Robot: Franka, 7 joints.
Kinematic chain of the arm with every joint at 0, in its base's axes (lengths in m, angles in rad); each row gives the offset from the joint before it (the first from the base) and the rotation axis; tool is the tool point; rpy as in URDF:
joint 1: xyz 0 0 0.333 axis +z
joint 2: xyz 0 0 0 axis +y
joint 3: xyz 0 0 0.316 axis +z
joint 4: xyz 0.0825 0 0 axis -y
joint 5: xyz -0.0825 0 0.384 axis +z
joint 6: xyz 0 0 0 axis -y
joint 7: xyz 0.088 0 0 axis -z
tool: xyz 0 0 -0.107 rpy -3.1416 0 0
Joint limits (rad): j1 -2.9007..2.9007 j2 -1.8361..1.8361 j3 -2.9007..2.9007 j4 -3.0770..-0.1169 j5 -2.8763..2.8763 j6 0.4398..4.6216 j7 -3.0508..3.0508
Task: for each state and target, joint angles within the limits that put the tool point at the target. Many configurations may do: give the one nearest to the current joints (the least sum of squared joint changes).
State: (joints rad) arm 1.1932 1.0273 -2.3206 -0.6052 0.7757 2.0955 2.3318
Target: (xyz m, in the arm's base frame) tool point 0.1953 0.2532 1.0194
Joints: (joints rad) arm 1.5172 1.0715 -2.8801 -1.0692 0.6205 1.7498 2.3318
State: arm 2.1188 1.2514 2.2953 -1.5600 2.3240 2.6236 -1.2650
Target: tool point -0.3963 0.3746 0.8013
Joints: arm 1.6592 1.5997 2.5272 -1.5437 2.3355 2.6433 -1.2650
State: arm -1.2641 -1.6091 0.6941 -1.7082 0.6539 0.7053 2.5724
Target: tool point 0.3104 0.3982 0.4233
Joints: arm -1.2806 -1.8229 0.9941 -1.6745 0.7264 0.6616 2.5724
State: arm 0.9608 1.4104 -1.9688 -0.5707 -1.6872 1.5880 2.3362
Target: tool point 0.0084 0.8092 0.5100
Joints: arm 1.6398 1.5189 -2.0737 -0.2806 -1.7790 1.7539 2.3362
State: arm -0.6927 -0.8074 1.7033 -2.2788 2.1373 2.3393 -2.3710
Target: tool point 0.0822 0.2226 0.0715
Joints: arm -0.5455 -0.7594 2.2256 -2.8730 2.0821 2.2283 -2.3710
